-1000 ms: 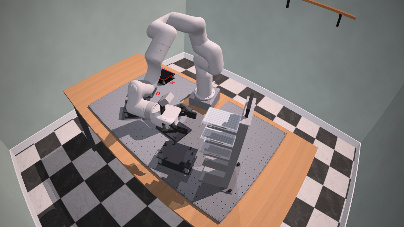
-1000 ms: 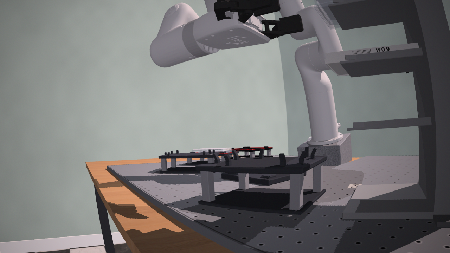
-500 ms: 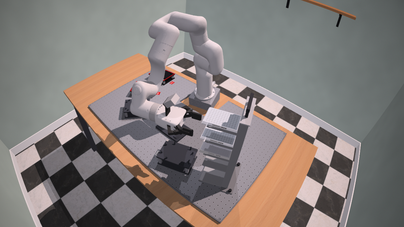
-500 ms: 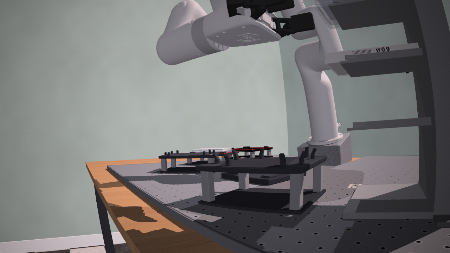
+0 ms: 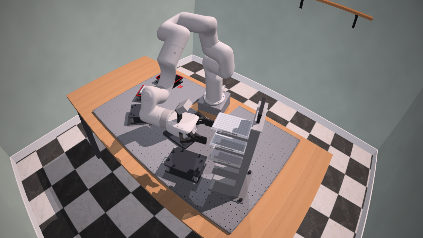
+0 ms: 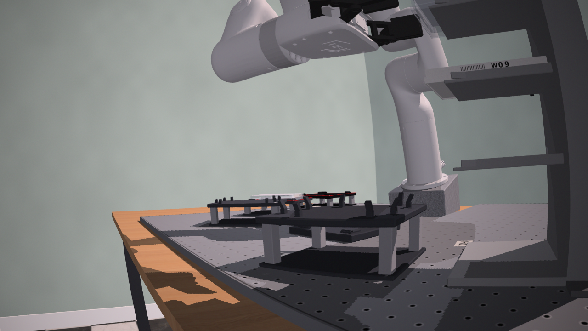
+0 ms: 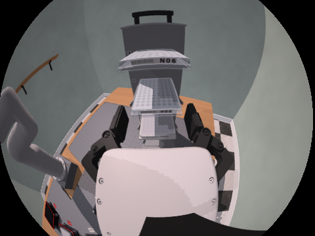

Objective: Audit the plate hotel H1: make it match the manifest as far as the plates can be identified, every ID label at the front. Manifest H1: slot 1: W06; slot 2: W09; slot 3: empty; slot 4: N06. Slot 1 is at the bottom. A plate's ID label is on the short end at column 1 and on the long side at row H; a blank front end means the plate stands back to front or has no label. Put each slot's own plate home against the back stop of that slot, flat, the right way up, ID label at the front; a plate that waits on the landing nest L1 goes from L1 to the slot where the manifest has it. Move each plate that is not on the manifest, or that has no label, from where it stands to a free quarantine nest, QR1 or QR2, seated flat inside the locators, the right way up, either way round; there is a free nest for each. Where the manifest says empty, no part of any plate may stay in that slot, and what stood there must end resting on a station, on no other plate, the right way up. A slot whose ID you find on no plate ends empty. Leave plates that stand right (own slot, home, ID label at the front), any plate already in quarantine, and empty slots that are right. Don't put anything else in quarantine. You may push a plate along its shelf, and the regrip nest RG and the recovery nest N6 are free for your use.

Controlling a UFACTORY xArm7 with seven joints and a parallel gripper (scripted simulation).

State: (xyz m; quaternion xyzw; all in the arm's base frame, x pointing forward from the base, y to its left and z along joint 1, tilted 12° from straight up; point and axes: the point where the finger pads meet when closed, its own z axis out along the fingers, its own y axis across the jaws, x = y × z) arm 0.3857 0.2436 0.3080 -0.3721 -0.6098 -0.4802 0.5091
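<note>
Now: hand 80 mm to the right of the clear well plate W06, 20 mm past it and 20 mm above it. From my hand the other things lie so: plate labelled W09 (90 mm below, 80 mm to the left, 20 mm behind); then clear plate labelled N06 (80 mm to the left, 60 mm above, 20 mm behind); then plate hotel (160 mm to the left, 70 mm below, 40 mm behind).
</note>
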